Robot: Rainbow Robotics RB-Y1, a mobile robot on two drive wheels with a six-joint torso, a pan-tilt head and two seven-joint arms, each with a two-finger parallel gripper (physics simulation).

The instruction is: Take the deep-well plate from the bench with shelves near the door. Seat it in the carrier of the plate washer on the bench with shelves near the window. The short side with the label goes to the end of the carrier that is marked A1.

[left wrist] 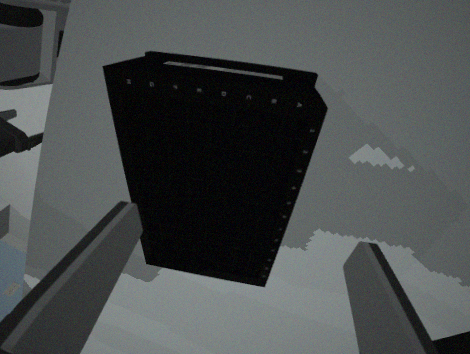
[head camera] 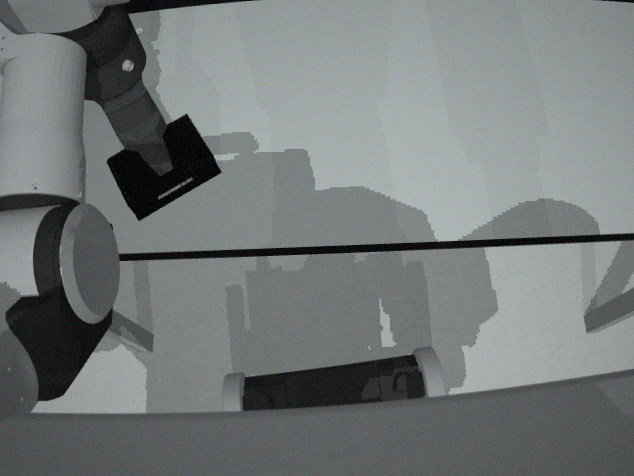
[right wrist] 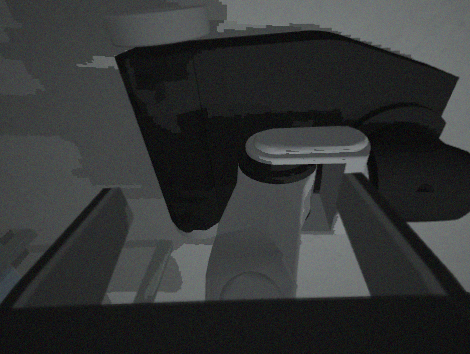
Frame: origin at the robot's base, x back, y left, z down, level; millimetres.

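Seen in the pictures: left gripper, fingertip midpoint: (left wrist: 243, 236) (head camera: 149, 141); right gripper, fingertip midpoint: (left wrist: 32, 123) (right wrist: 230, 195); robot's base at its link origin: (head camera: 334, 399).
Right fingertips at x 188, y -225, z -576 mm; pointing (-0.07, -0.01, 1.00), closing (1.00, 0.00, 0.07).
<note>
Offsets run from my right fingertips to a thing's top centre. "spot": to the spot under its first point. Level surfaces: height alone.
The black deep-well plate {dx -443, dy +411, dz -381 mm} (head camera: 197, 148) (left wrist: 215, 175) stands on the pale bench {dz -340 mm} (head camera: 409, 102) (left wrist: 400, 25), at the upper left in the head view. Its pale label strip {spot: dx -405, dy +393, dz -361 mm} (head camera: 175, 188) (left wrist: 222, 70) is on the short side facing the bench's black front edge. In the left wrist view the row letters run along that side, with A at the right. My left gripper (head camera: 162, 166) (left wrist: 243, 236) is open above the plate; its fingers look nearer the camera than the plate, which lies closer to the left-hand finger. My right gripper (right wrist: 230, 195) is open and empty. The plate washer does not show.
The bench's black front edge (head camera: 358, 247) crosses the head view. Bench supports (head camera: 133, 327) (head camera: 609, 309) show below it at both sides. My dark wheeled base (head camera: 332, 381) (right wrist: 280, 75) is near the bench. A blue surface (left wrist: 10, 275) shows at the left wrist view's lower left.
</note>
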